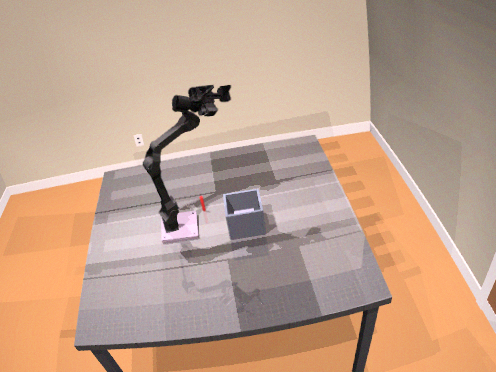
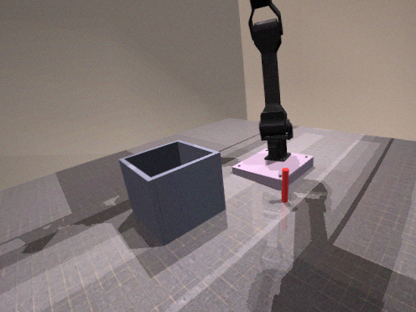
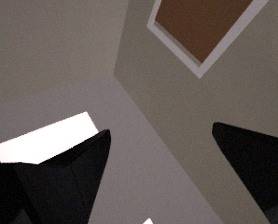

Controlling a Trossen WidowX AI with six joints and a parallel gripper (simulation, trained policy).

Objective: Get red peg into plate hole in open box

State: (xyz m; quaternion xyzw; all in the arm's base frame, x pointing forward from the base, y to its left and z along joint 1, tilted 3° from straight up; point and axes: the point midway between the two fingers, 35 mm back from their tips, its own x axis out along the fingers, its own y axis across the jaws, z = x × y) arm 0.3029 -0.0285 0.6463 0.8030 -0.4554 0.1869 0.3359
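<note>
Now: gripper tip 650 mm above the red peg, 180 mm to the right of it and 150 mm past it.
</note>
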